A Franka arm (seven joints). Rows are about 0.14 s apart.
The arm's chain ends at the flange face. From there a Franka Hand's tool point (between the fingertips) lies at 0.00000 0.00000 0.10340 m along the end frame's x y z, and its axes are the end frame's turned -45 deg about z.
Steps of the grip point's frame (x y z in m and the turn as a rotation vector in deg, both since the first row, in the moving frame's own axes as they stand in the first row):
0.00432, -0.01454, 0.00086, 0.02, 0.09, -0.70
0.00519, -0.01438, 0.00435, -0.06, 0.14, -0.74
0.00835, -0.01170, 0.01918, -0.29, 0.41, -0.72
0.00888, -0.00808, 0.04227, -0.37, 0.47, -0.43
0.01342, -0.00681, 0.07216, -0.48, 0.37, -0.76
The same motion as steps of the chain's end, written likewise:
-0.00732, -0.01320, 0.00086, 0.08, 0.05, -0.70
-0.00675, -0.01373, 0.00435, 0.06, 0.14, -0.74
-0.00326, -0.01402, 0.01918, 0.08, 0.49, -0.72
-0.00051, -0.01186, 0.04228, 0.07, 0.59, -0.43
0.00359, -0.01444, 0.07217, -0.08, 0.60, -0.76

